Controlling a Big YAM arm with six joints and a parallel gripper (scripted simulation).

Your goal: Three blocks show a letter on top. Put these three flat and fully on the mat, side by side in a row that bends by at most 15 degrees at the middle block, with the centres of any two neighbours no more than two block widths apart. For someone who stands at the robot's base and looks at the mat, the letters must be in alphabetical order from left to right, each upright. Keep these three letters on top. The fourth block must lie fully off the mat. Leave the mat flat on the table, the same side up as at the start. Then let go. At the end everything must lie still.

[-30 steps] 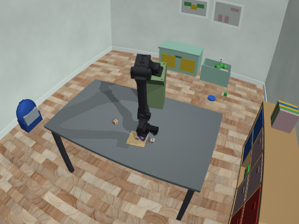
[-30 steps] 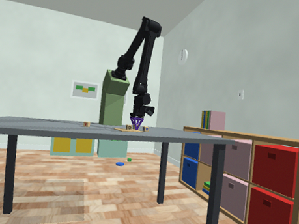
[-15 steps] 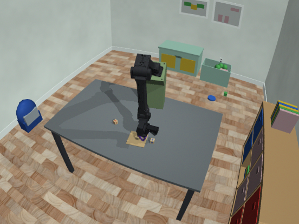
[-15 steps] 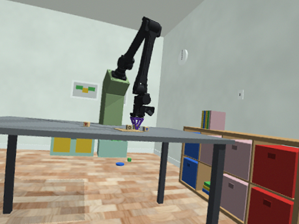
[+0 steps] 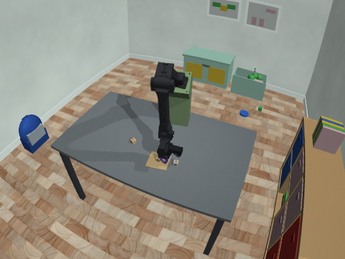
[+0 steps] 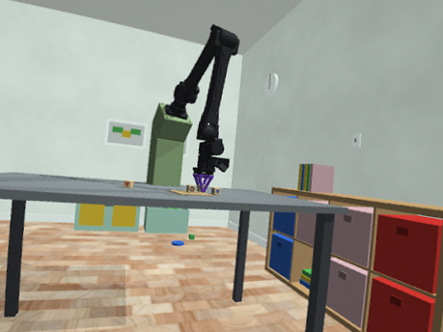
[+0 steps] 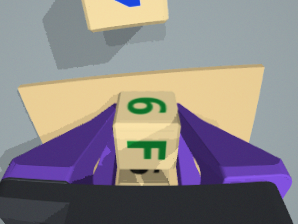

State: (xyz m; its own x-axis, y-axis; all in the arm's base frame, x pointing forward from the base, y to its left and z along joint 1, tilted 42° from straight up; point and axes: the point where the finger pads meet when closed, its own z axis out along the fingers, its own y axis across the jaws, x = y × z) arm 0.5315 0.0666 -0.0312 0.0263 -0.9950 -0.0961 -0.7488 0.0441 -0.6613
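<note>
My gripper is now 5 cm to the left of the wooden block. Round my hand: mat: 5 cm to the right, 1 cm below.
</note>
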